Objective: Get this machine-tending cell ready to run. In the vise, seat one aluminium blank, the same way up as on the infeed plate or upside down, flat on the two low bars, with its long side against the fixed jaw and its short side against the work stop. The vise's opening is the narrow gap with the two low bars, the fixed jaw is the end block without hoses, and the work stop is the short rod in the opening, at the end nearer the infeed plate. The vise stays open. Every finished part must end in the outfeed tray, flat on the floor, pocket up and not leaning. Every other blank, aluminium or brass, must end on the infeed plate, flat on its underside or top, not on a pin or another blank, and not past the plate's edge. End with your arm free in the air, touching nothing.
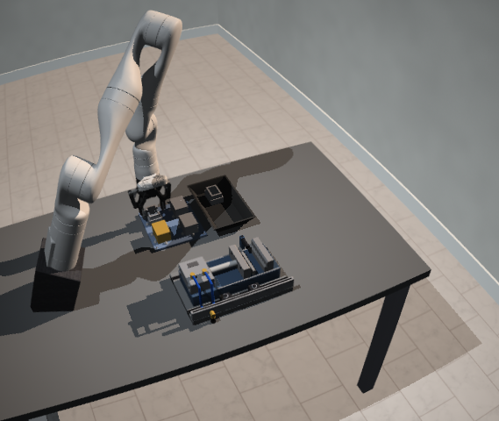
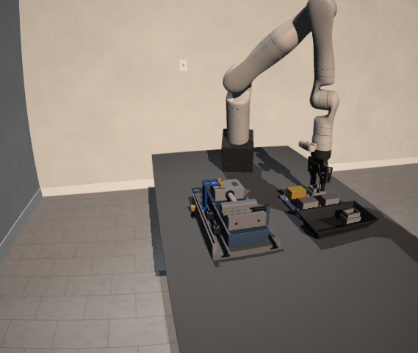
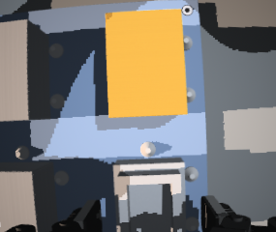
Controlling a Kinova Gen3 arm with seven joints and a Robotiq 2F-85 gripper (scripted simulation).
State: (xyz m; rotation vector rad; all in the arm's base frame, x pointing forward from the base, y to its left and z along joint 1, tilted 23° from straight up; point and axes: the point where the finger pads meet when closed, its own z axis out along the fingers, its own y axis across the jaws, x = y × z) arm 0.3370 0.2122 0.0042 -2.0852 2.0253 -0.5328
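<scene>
The brass blank is 90 mm to the right of my hand and 20 mm below it.
</scene>
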